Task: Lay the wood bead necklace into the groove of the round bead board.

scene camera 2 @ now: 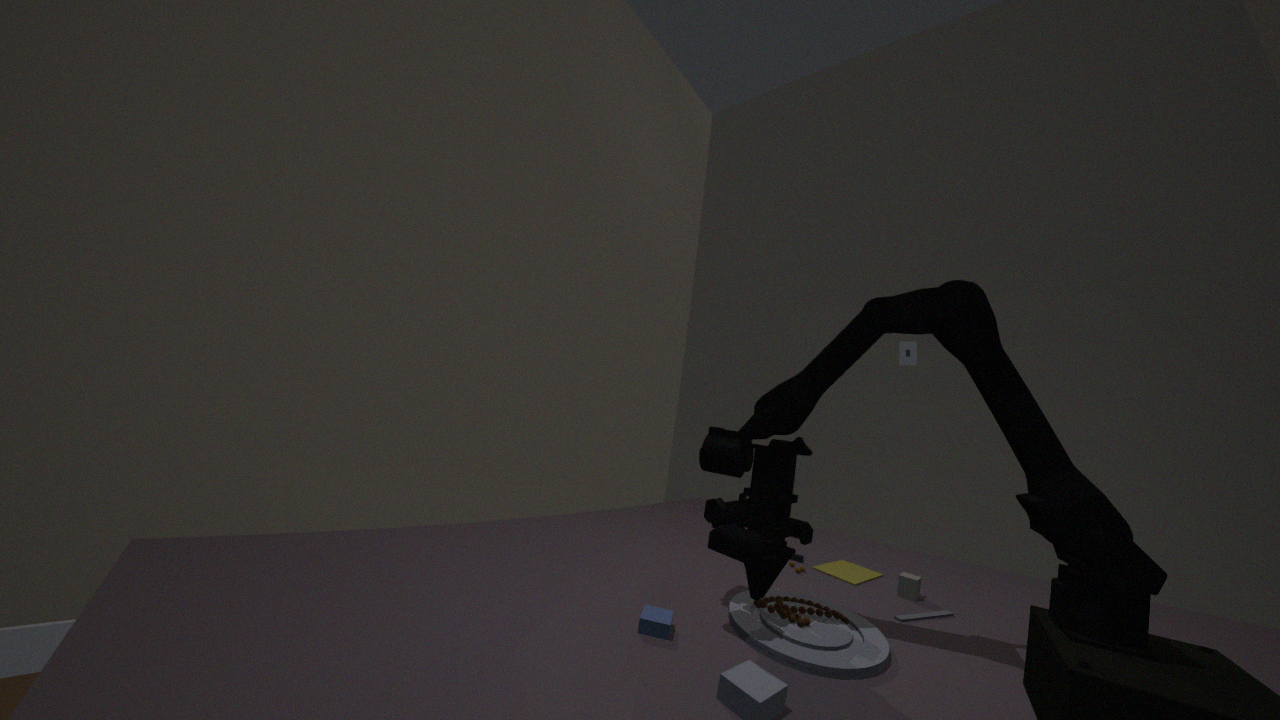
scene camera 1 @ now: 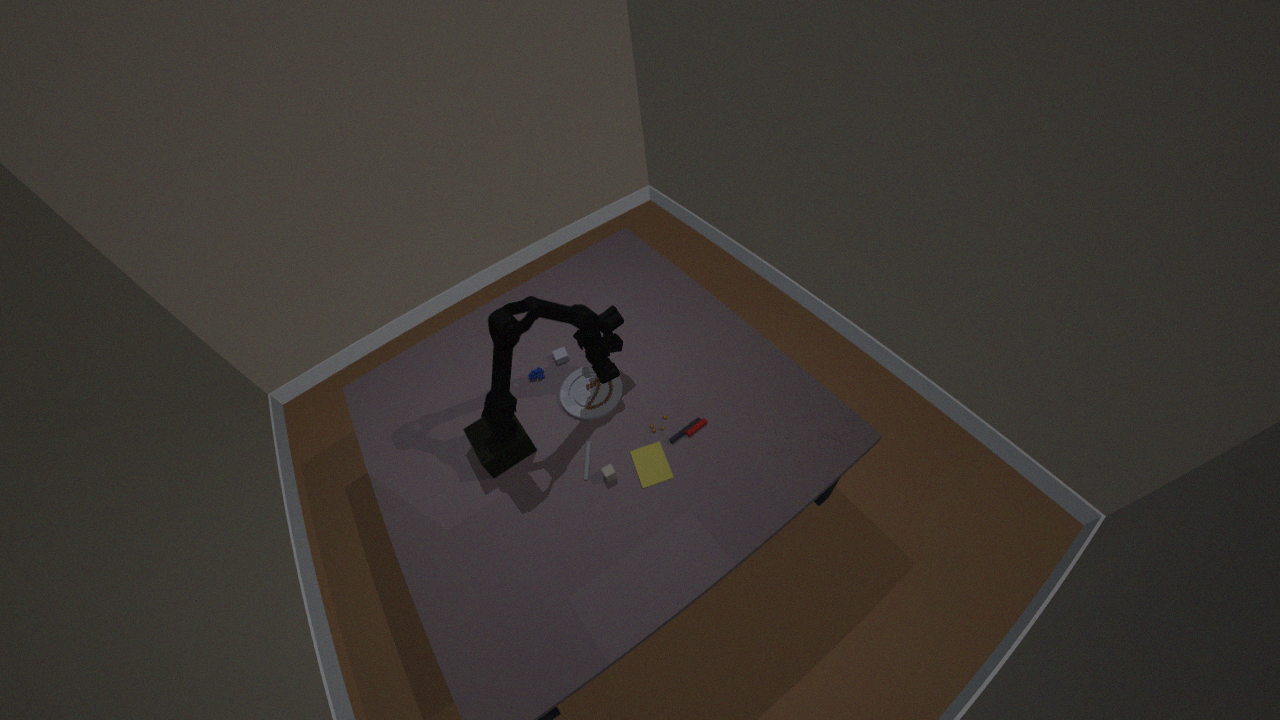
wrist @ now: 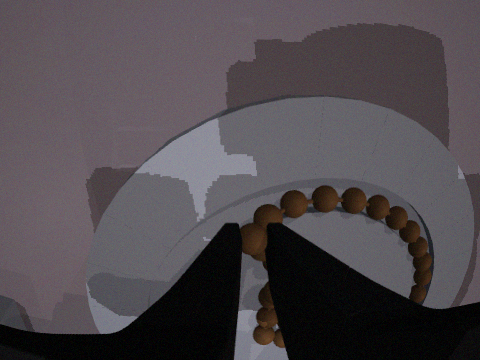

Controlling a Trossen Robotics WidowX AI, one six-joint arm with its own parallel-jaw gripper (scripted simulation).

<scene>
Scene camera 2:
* gripper: 756, 598
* blue block: 656, 622
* yellow pad: 846, 571
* round bead board: 828, 634
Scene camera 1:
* gripper: 602, 372
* yellow pad: 651, 464
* round bead board: 582, 396
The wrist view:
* gripper: 251, 236
</scene>
